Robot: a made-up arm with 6 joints. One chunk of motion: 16 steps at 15 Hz.
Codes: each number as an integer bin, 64 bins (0 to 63) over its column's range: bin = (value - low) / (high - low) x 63, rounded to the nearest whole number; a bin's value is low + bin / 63 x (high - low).
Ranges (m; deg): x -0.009..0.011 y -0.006..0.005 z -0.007..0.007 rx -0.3..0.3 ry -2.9..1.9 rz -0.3..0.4
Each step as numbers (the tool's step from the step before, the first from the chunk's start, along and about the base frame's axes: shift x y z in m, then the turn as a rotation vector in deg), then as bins.
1 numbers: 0.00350 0.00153 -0.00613 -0.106 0.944 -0.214
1 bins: 39 43 4 20 50 8
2 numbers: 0.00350 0.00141 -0.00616 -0.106 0.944 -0.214
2 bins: 39 42 4 20 50 8
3 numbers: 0.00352 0.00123 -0.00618 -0.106 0.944 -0.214
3 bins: 39 41 4 20 50 8
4 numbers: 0.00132 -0.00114 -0.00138 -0.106 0.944 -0.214
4 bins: 33 28 25 20 50 8
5 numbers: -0.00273 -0.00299 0.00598 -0.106 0.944 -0.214
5 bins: 20 17 58 20 50 8
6 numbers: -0.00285 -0.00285 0.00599 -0.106 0.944 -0.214
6 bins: 19 18 58 20 50 8
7 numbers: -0.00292 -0.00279 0.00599 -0.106 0.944 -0.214
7 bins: 19 18 58 20 50 8
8 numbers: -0.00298 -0.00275 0.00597 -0.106 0.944 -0.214
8 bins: 19 19 58 20 50 8
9 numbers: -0.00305 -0.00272 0.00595 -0.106 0.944 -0.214
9 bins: 19 19 58 20 50 8
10 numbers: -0.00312 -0.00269 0.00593 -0.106 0.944 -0.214
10 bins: 19 19 58 20 50 8
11 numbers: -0.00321 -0.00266 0.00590 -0.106 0.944 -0.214
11 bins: 18 19 58 20 50 8
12 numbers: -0.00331 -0.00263 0.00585 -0.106 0.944 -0.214
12 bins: 18 19 58 20 50 8
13 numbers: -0.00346 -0.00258 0.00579 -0.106 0.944 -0.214
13 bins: 17 20 58 20 50 8
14 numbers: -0.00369 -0.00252 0.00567 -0.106 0.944 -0.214
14 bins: 17 20 57 20 50 8
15 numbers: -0.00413 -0.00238 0.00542 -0.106 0.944 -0.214
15 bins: 15 21 56 20 50 8
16 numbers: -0.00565 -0.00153 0.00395 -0.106 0.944 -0.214
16 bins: 11 26 49 20 50 8
